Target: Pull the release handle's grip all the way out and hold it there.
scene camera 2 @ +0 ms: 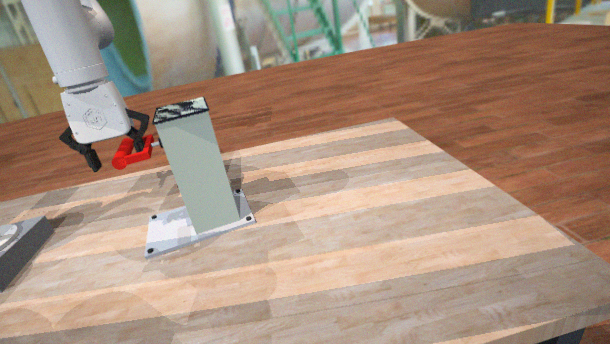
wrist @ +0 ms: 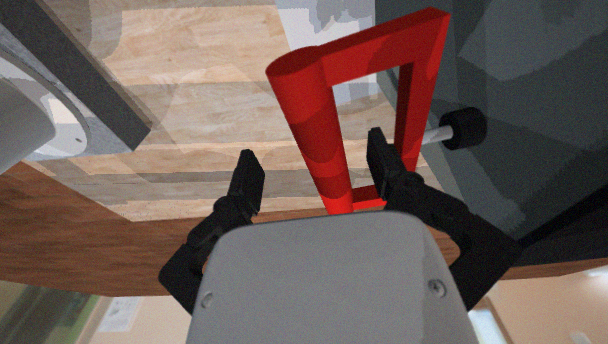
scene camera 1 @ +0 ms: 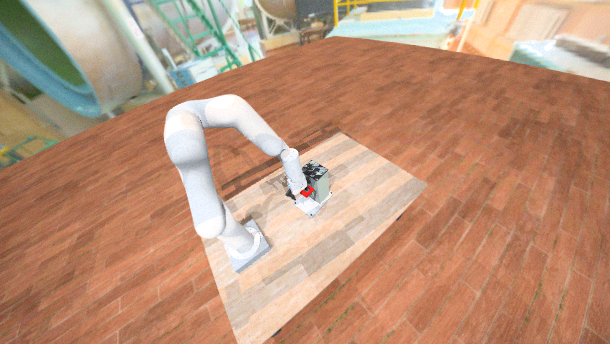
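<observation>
The release handle is a red frame with a thick round grip (scene camera 1: pixel 306 192) (scene camera 2: pixel 120 161) (wrist: pixel 314 125) on its outer side, away from the post. A short pale rod (scene camera 2: pixel 156 144) (wrist: pixel 437 135) joins the frame's inner bar to a black collar (wrist: pixel 463 128) on the post (scene camera 2: pixel 197 175). My gripper (scene camera 2: pixel 117 157) (wrist: pixel 310 152) is open and holds nothing. In the wrist view, one fingertip is at the frame's opening, between grip and inner bar; the other is outside, beyond the grip. The grip lies between the spread fingers, with gaps on both sides. Contact with the inner bar cannot be told.
The grey-green post has a dark patterned top (scene camera 1: pixel 315 170) (scene camera 2: pixel 181 110) and stands on a pale bolted plate (scene camera 1: pixel 311 207) (scene camera 2: pixel 167 235). The wooden table (scene camera 1: pixel 350 215) (scene camera 2: pixel 380 240) carries the plate and the arm's base (scene camera 1: pixel 250 250) (scene camera 2: pixel 27 247) (wrist: pixel 112 120).
</observation>
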